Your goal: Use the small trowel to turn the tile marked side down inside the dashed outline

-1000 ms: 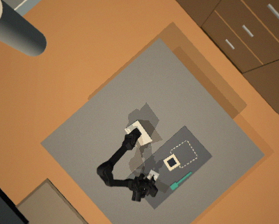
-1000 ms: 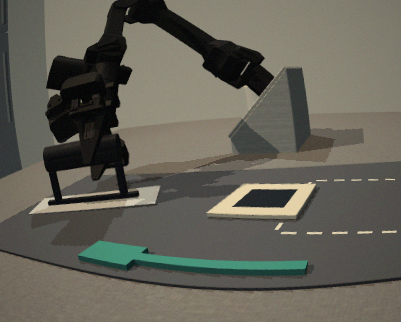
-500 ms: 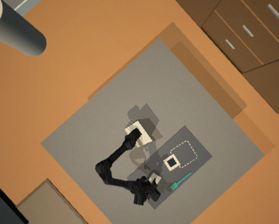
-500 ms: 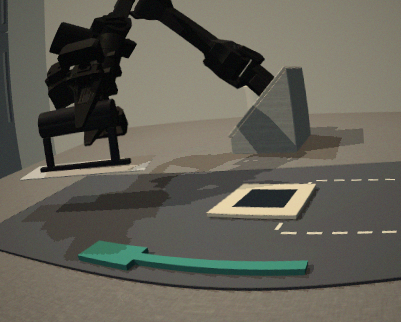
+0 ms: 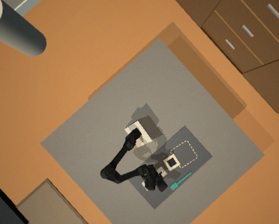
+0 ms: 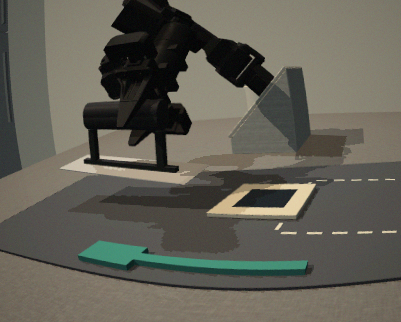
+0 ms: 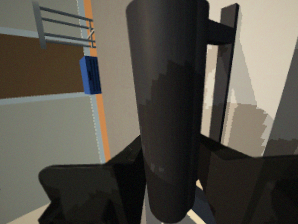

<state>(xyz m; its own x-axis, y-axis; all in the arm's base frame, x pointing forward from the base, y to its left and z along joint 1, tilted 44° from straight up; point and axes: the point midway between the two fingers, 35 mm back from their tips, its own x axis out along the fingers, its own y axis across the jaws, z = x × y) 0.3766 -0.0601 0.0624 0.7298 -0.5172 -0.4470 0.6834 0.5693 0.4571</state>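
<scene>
The dark mat is 120 mm to the left of my gripper tip and 110 mm below it. Round my gripper tip: trowel (140 mm ahead, 110 mm to the left, 90 mm below); then tile (30 mm behind, 160 mm to the left, 90 mm below).
</scene>
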